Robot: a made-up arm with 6 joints. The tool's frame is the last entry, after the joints.
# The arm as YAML. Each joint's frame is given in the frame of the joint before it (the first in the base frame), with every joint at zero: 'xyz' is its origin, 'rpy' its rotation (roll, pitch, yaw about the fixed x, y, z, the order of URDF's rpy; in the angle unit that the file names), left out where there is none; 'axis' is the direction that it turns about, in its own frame. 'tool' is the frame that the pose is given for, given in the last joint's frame.
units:
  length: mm
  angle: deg
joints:
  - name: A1
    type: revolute
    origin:
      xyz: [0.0, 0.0, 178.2]
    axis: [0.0, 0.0, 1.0]
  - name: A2
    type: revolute
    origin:
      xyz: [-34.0, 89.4, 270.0]
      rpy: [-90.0, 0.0, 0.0]
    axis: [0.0, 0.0, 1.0]
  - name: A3
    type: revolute
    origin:
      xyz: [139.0, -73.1, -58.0]
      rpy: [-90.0, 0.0, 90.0]
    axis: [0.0, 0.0, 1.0]
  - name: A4
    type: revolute
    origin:
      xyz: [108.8, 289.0, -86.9]
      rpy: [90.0, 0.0, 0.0]
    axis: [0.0, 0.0, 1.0]
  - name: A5
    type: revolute
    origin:
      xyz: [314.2, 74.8, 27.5]
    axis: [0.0, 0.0, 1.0]
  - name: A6
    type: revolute
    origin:
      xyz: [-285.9, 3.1, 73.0]
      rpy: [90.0, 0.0, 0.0]
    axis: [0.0, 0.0, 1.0]
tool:
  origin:
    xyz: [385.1, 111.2, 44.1]
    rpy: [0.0, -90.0, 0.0]
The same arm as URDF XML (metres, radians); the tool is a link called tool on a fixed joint. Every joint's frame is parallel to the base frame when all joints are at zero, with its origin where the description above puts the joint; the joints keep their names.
<robot name="arm">
<joint name="A1" type="continuous"><parent link="base_link"/><child link="link1"/><origin xyz="0 0 0.1782"/><axis xyz="0 0 1"/></joint>
<joint name="A2" type="continuous"><parent link="link1"/><child link="link2"/><origin xyz="-0.034 0.0894 0.27"/><axis xyz="0 1 0"/></joint>
<joint name="A3" type="continuous"><parent link="link2"/><child link="link3"/><origin xyz="0.139 -0.058 0.0731"/><axis xyz="-1 0 0"/></joint>
<joint name="A4" type="continuous"><parent link="link3"/><child link="link4"/><origin xyz="0.0869 -0.289 -0.1088"/><axis xyz="0 1 0"/></joint>
<joint name="A5" type="continuous"><parent link="link4"/><child link="link5"/><origin xyz="-0.0748 0.0275 -0.3142"/><axis xyz="0 1 0"/></joint>
<joint name="A6" type="continuous"><parent link="link5"/><child link="link6"/><origin xyz="-0.0031 0.073 0.2859"/><axis xyz="1 0 0"/></joint>
<joint name="tool_fixed" type="fixed"><parent link="link6"/><child link="tool"/><origin xyz="0.0441 0.1112 -0.3851"/></joint>
<link name="base_link"/>
<link name="link1"/>
<link name="link2"/>
<link name="link3"/>
<link name="link4"/>
<link name="link5"/>
<link name="link6"/>
<link name="tool"/>
</robot>

